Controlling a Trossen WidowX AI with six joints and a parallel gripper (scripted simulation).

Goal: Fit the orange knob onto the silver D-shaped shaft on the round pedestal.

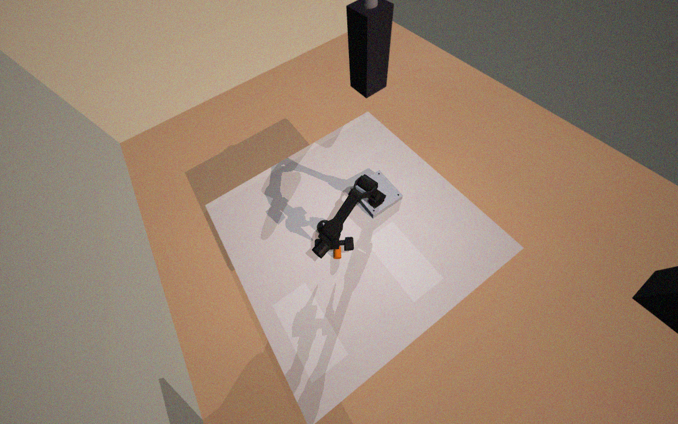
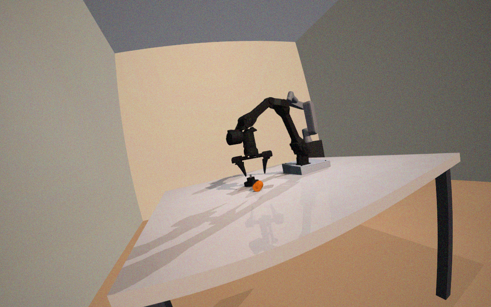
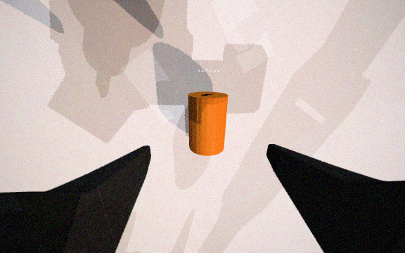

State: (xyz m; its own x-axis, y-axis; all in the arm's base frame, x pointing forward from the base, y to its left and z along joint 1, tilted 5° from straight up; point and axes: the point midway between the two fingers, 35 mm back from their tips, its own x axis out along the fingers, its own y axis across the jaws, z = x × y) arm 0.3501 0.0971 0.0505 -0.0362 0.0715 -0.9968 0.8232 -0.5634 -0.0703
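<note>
Now: gripper tip 1 cm to the right of the orange knob and 5 cm above it. Round my gripper tip: dark round pedestal: 4 cm behind, 17 cm to the right, 4 cm below.
</note>
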